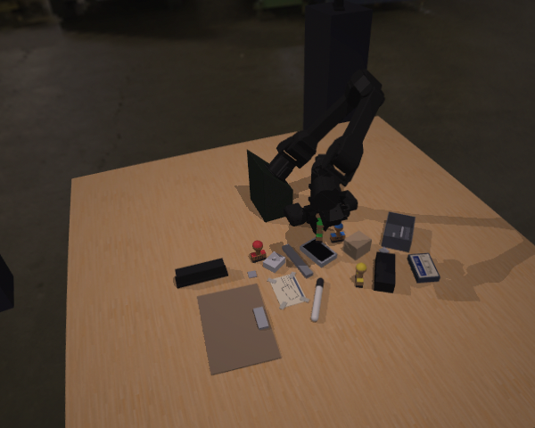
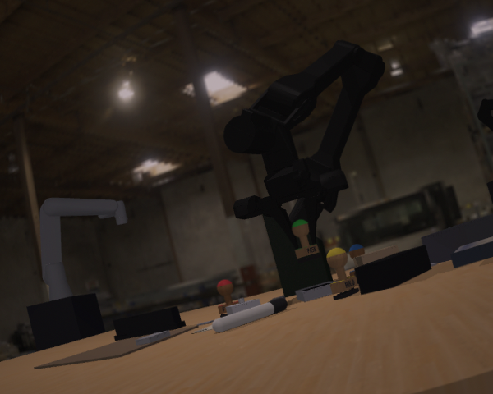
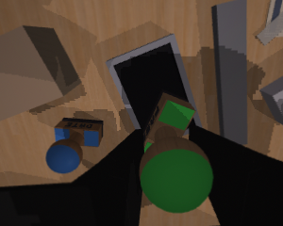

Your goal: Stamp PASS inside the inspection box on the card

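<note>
The card is 80 mm ahead of my gripper tip, 140 mm to the right of it and 90 mm below it. The rest, counted from my gripper tip: green-knobbed PASS stamp right at my gripper tip; then ink pad 80 mm below; then grey bar 70 mm to the right, 80 mm below.
</note>
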